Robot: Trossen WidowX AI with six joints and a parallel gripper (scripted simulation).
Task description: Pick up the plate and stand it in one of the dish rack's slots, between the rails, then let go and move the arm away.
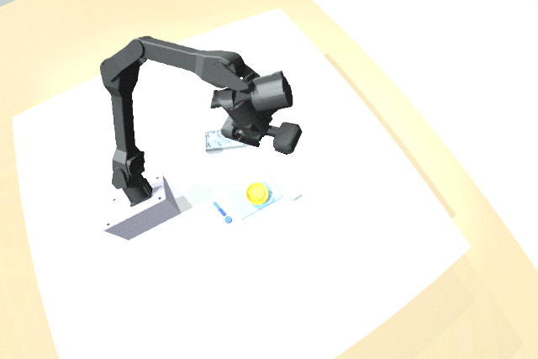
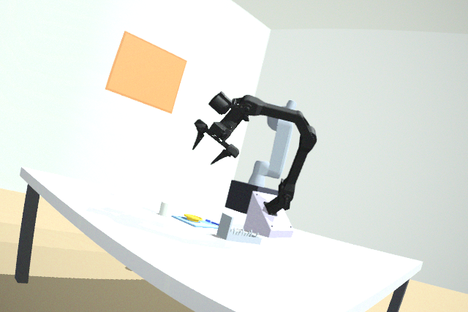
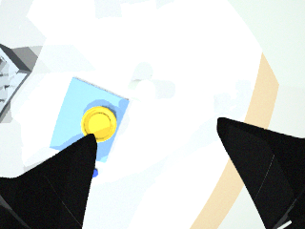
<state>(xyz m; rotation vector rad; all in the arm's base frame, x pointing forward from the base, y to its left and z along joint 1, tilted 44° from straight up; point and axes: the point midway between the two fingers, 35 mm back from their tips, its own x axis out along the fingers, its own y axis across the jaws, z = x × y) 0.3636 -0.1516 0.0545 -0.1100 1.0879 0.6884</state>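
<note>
Right now my gripper tip is 50 mm past the yellow plate, 20 mm to the left of it and 230 mm above it. The rest, counted from my gripper tip: light blue mat: 60 mm behind, 240 mm below; then white cup: 50 mm ahead, 70 mm to the right, 220 mm below; then blue spoon: 170 mm behind, 30 mm to the right, 240 mm below.
</note>
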